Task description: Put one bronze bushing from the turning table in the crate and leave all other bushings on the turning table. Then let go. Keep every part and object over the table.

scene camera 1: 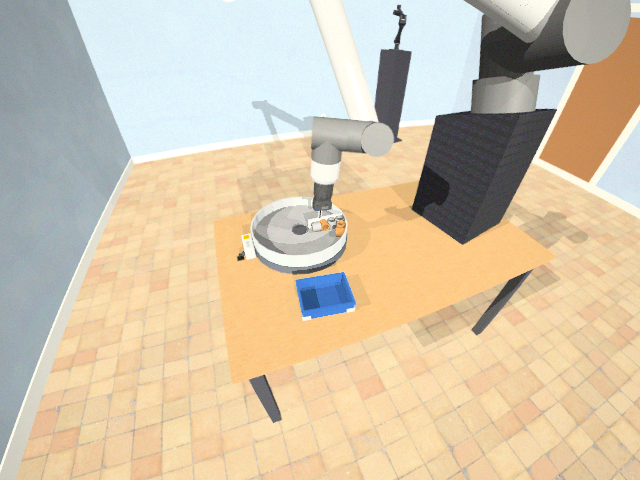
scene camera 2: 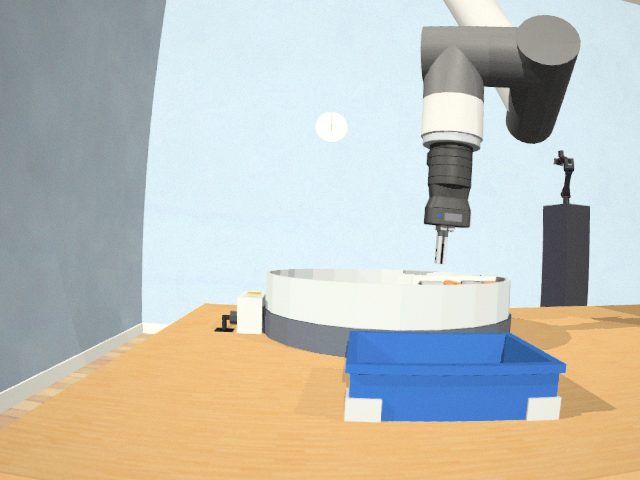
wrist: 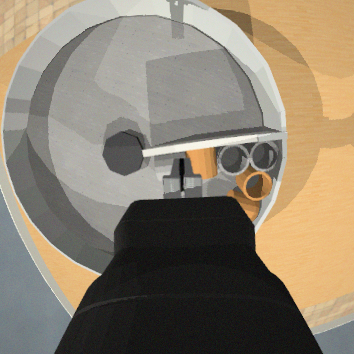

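Seen in the pictures: gripper, fingertip midpoint: point(scene camera 1: 319, 216) point(scene camera 2: 439, 263) point(wrist: 181, 168); arm's base, link origin: point(scene camera 1: 501, 111).
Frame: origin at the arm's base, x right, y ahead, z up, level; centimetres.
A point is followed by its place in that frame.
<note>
The turning table point(scene camera 1: 299, 258) @[z -46.3, x 10.7, y 91.9 cm] point(scene camera 2: 382, 304) @[z -47.7, x 10.2, y 91.0 cm] point(wrist: 45, 65) @[z -49.6, x 48.1, y 89.6 cm] holds bronze and grey bushings beside its white divider point(wrist: 200, 144) @[z -45.1, x 26.9, y 71.2 cm]. One bronze bushing point(scene camera 1: 324, 224) @[z -46.1, x 23.0, y 72.6 cm] point(wrist: 205, 164) @[z -45.9, x 24.4, y 71.4 cm] lies on its side against the divider. A second bronze bushing point(wrist: 270, 191) @[z -45.8, x 18.4, y 64.5 cm] shows its open end near the outer wall, and a third point(wrist: 247, 204) @[z -46.1, x 17.5, y 67.8 cm] lies beside it, partly hidden by the gripper body. Two grey bushings point(wrist: 219, 162) @[z -45.9, x 24.1, y 69.7 cm] point(wrist: 276, 156) @[z -45.9, x 22.5, y 62.8 cm] show their open ends along the divider. My gripper point(scene camera 1: 320, 214) @[z -42.9, x 25.5, y 73.8 cm] point(scene camera 2: 440, 262) @[z -42.9, x 25.5, y 73.8 cm] point(wrist: 181, 168) @[z -42.9, x 25.5, y 73.8 cm] is shut and empty, above the bushings and left of the first bronze one in the wrist view. The blue crate point(scene camera 1: 325, 312) @[z -52.6, x -11.1, y 94.2 cm] point(scene camera 2: 454, 395) @[z -52.6, x -11.4, y 93.3 cm] is empty in scene camera 1.
The crate stands in front of the turning table on the wooden table point(scene camera 1: 408, 279) @[z -54.9, x -15.0, y 57.1 cm] point(scene camera 2: 170, 403) @[z -55.0, x -3.2, y 116.2 cm]. A white box point(scene camera 1: 248, 246) @[z -49.1, x 30.5, y 105.5 cm] point(scene camera 2: 250, 314) @[z -51.8, x 29.0, y 105.6 cm] with a black fitting is at the turning table's left side. The arm's dark pedestal point(scene camera 1: 460, 165) @[z -21.0, x 0.4, y 18.9 cm] stands behind on the right.
</note>
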